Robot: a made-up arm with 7 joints. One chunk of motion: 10 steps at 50 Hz.
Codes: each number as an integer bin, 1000 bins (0 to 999) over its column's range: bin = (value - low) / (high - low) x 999, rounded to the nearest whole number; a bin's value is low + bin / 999 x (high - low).
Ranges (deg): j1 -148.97..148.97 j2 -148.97..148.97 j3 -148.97..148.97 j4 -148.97..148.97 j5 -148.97..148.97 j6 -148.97..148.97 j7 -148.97..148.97
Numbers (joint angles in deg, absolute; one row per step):
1: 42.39 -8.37 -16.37 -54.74 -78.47 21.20 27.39
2: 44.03 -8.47 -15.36 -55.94 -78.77 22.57 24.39
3: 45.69 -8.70 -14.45 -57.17 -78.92 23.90 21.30
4: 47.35 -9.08 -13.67 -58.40 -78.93 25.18 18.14
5: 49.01 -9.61 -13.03 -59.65 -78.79 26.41 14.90
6: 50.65 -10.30 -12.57 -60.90 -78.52 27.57 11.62
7: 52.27 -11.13 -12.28 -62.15 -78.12 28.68 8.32
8: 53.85 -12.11 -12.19 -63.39 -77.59 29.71 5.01
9: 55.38 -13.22 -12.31 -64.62 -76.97 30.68 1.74
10: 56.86 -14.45 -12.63 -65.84 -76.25 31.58 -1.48
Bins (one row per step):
1: 642 471 445 316 236 571 591
2: 647 471 448 312 235 575 581
3: 653 470 451 308 235 580 571
4: 658 469 454 304 235 584 560
5: 664 467 456 299 235 588 549
6: 669 465 457 295 236 592 538
7: 675 462 458 291 238 596 527
8: 680 459 459 287 239 599 516
9: 685 455 458 283 241 602 505
10: 690 451 457 279 244 605 495

